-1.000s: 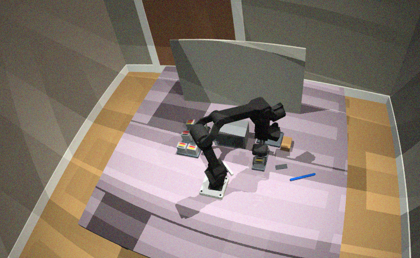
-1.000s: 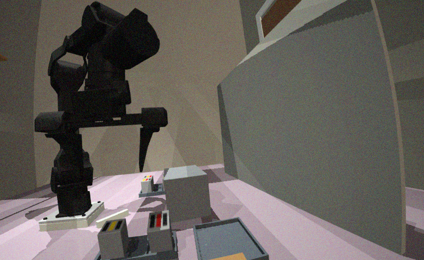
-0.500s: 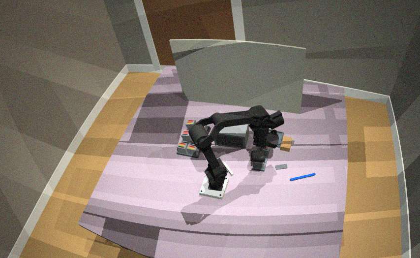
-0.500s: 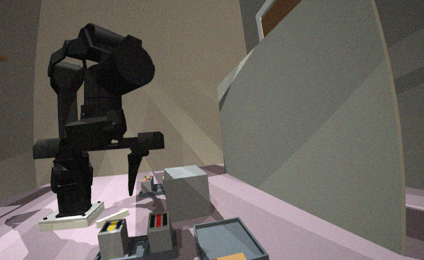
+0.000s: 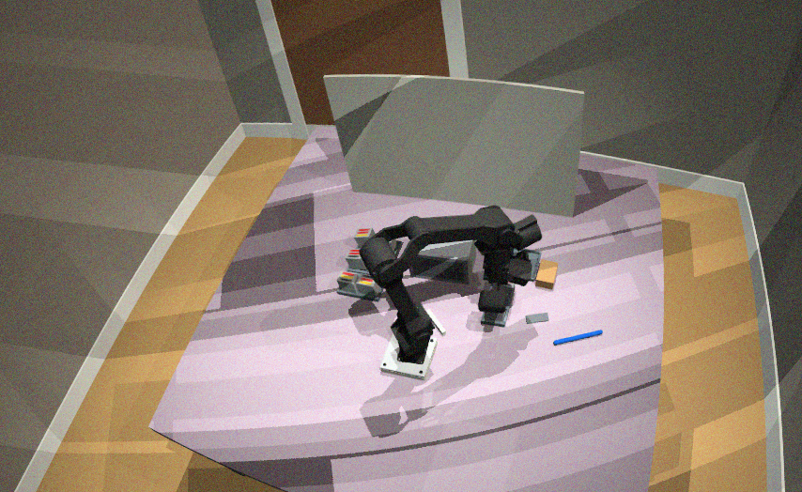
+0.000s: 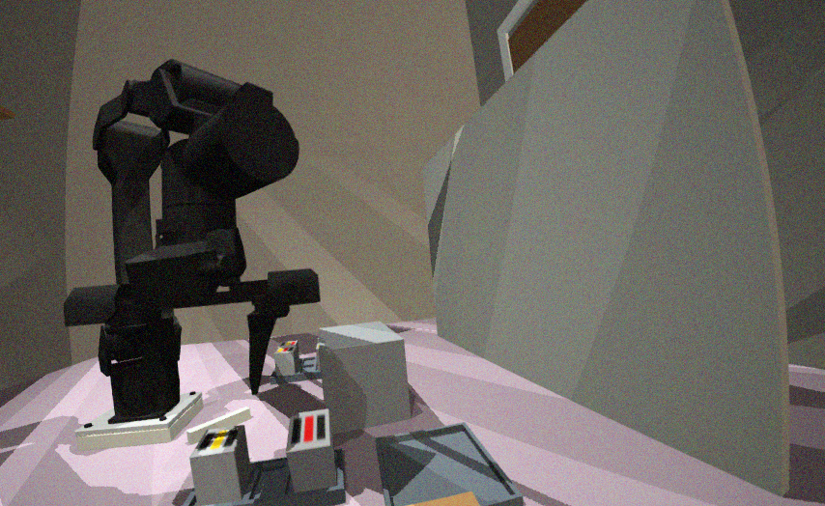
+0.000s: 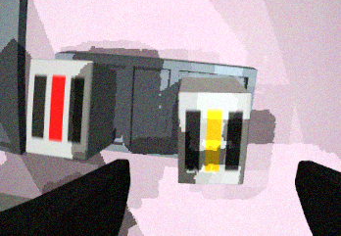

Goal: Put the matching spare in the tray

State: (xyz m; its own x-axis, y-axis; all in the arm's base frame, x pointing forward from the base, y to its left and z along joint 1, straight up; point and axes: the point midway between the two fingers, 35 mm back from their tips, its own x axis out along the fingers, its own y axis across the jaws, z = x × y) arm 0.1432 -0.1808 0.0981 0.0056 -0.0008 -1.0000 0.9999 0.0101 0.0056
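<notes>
The slotted holder is 30 mm ahead of my gripper tip and 80 mm below it. Round my gripper tip: blue stick (50 mm behind, 230 mm to the right, 80 mm below); blue-grey tray (180 mm ahead, 30 mm to the right, 80 mm below); tan block (140 mm ahead, 120 mm to the right, 70 mm below).
</notes>
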